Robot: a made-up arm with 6 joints.
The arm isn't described. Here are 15 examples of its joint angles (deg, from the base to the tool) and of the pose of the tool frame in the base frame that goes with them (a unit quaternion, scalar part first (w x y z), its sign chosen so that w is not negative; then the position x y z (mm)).
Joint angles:
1: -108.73 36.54 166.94 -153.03 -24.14 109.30
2: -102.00 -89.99 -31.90 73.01 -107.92 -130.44
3: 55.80 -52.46 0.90 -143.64 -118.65 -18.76
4: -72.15 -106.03 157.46 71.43 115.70 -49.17
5: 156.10 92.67 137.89 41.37 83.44 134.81
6: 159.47 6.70 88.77 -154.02 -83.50 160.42
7: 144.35 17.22 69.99 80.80 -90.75 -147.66
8: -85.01 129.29 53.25 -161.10 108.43 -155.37
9: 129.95 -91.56 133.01 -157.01 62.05 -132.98
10: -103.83 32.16 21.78 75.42 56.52 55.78
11: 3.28 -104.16 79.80 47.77 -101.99 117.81
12: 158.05 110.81 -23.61 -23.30 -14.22 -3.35
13: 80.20 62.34 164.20 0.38 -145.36 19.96
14: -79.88 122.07 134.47 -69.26 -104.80 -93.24
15: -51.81 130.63 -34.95 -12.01 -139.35 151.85
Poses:
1: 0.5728 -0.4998 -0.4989 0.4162 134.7 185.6 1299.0
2: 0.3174 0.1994 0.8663 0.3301 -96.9 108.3 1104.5
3: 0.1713 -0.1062 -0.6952 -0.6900 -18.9 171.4 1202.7
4: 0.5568 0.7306 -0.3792 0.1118 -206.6 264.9 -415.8
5: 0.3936 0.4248 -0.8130 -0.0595 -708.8 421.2 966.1
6: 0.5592 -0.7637 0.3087 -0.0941 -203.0 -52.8 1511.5
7: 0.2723 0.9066 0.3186 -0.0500 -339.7 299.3 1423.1
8: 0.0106 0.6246 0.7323 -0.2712 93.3 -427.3 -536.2
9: 0.1182 0.8853 -0.4471 -0.0495 502.4 -794.3 -82.6
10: 0.7420 -0.6194 0.2269 -0.1195 -320.6 -903.4 733.8
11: 0.7721 -0.2784 -0.4415 -0.3625 -1130.7 -221.0 207.0
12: 0.6052 -0.6381 0.3625 0.3086 251.1 27.9 -202.5
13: 0.7081 0.0854 0.2845 0.6405 167.9 129.3 1294.8
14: 0.2403 -0.8627 0.0053 0.4449 98.7 -1028.3 251.4
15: 0.3395 -0.8698 0.1625 -0.3191 -425.9 253.2 34.1
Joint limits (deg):
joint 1: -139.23..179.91
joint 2: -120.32..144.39
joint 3: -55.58..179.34
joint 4: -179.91..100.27
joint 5: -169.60..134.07
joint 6: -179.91..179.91
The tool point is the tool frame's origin. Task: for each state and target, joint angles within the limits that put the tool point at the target. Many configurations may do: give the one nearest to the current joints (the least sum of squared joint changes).
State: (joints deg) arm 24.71 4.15 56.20 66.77 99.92 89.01
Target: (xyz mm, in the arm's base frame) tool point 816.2 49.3 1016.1
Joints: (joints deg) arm 11.35 29.34 42.23 63.60 99.97 89.05
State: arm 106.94 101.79 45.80 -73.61 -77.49 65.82
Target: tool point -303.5 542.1 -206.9
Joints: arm 118.97 77.50 19.18 -76.92 -78.99 65.14
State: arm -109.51 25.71 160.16 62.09 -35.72 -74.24
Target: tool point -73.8 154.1 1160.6
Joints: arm -95.94 60.52 179.34 90.76 -61.93 -73.57
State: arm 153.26 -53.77 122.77 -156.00 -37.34 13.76
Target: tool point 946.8 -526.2 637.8
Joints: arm 158.09 -67.41 109.94 -152.97 -36.17 15.33
